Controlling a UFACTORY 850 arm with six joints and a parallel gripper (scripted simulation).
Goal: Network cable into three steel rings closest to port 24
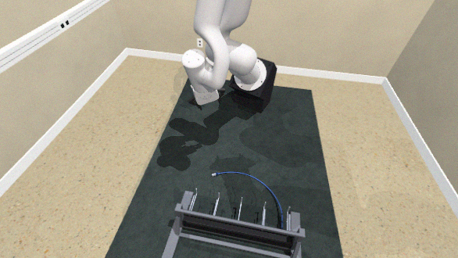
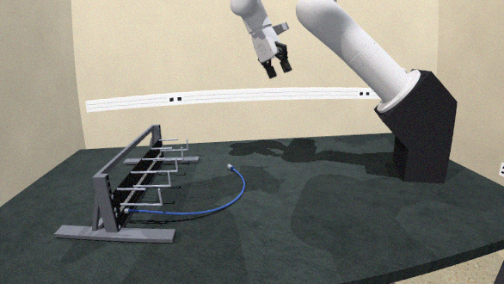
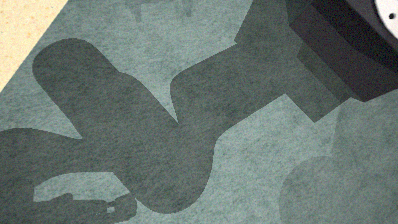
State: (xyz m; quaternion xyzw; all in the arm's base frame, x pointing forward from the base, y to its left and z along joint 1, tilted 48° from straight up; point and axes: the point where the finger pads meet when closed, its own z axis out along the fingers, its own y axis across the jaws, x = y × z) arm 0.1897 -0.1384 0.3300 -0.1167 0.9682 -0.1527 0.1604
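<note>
The white plug lies 190 mm ahead of my hand and 300 mm below it. The rest, counted from my hand: grey patch-panel rack: 490 mm ahead, 30 mm to the left, 240 mm below.
</note>
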